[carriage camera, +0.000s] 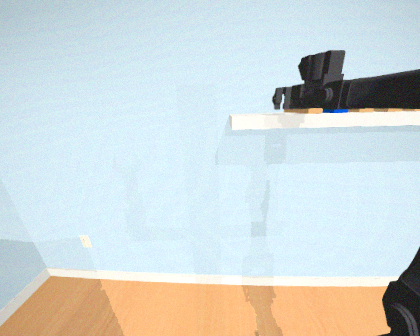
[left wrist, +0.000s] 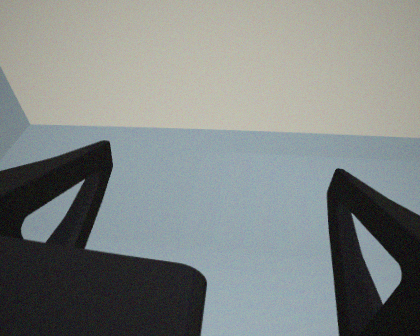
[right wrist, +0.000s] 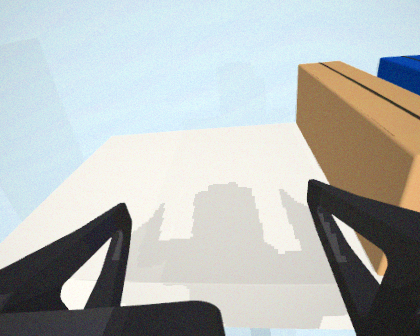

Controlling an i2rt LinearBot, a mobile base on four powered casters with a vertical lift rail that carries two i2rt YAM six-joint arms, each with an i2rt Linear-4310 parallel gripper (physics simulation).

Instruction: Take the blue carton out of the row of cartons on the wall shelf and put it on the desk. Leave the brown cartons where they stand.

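Places are measured from the left arm's base along level axes (x ahead, y left, z up), in millimetres.
Pixels of known places: left gripper, fingertip midpoint: (left wrist: 220, 166); right gripper, fingertip midpoint: (carriage camera: 285, 98) (right wrist: 216, 201).
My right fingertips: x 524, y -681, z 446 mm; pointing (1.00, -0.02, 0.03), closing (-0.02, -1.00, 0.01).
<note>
For each thing: its middle in the pictures, then the offset to it from my right fingertips.
- blue carton at the middle of its body: (carriage camera: 323, 102) 17 mm down, 89 mm ahead, 225 mm right
- end brown carton at the middle of its body: (right wrist: 353, 129) (carriage camera: 301, 103) 17 mm down, 103 mm ahead, 130 mm right
- wall outlet at the middle of its body: (carriage camera: 85, 241) 945 mm down, 436 mm ahead, 1250 mm left
The blue carton (carriage camera: 335, 111) (right wrist: 400, 72) stands in the row on the wall shelf (carriage camera: 260, 121) (right wrist: 220, 160); in the right wrist view part of it shows at the right edge, behind the end brown carton (right wrist: 345, 125) (carriage camera: 305, 111). My right gripper (carriage camera: 280, 98) (right wrist: 216, 201) is open and empty, over the bare end of the shelf beside that brown carton. One of its fingers overlaps the carton's lower part in the picture; contact cannot be told. My left gripper (left wrist: 220, 166) is open and empty, facing wall and ceiling. The desk does not show.
In the carriage camera, more brown cartons (carriage camera: 367, 110) show as a thin strip to the right of the blue one, mostly hidden behind my right arm (carriage camera: 385, 90). The blue wall (carriage camera: 150, 125) rises behind the shelf. A wall outlet (carriage camera: 85, 241) is low at the left.
</note>
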